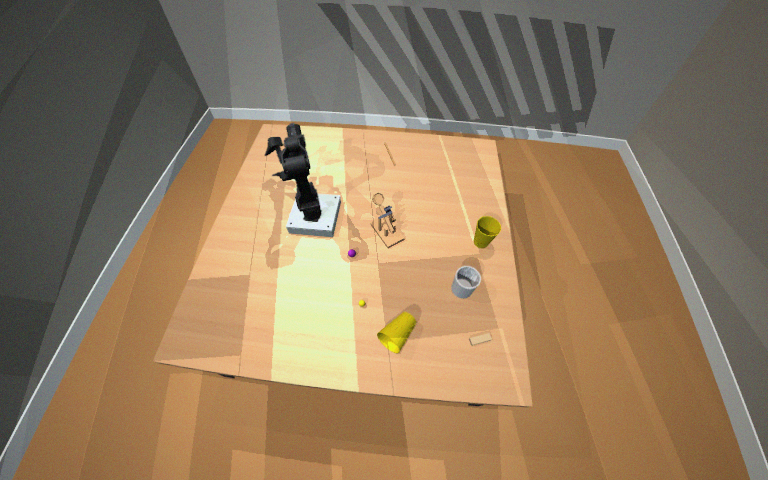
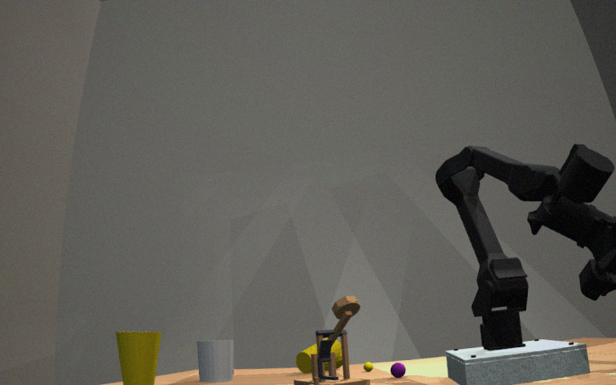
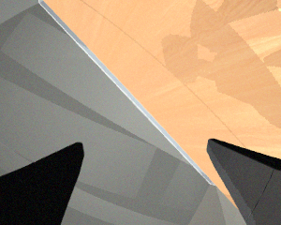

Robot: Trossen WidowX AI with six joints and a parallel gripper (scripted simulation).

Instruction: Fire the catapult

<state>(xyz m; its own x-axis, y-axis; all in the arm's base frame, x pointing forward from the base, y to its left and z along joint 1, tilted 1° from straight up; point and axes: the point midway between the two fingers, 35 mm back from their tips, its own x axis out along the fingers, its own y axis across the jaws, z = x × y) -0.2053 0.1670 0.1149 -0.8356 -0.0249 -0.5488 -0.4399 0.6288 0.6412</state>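
The wooden catapult lies 54 cm ahead of my gripper tip, 13 cm to the right of it and 6 cm below it. Also, from my gripper tip: purple ball: 43 cm ahead, 30 cm to the right, 12 cm below; yellow ball: 51 cm ahead, 50 cm to the right, 13 cm below; thin stick: 49 cm ahead, 31 cm to the left, 14 cm below.
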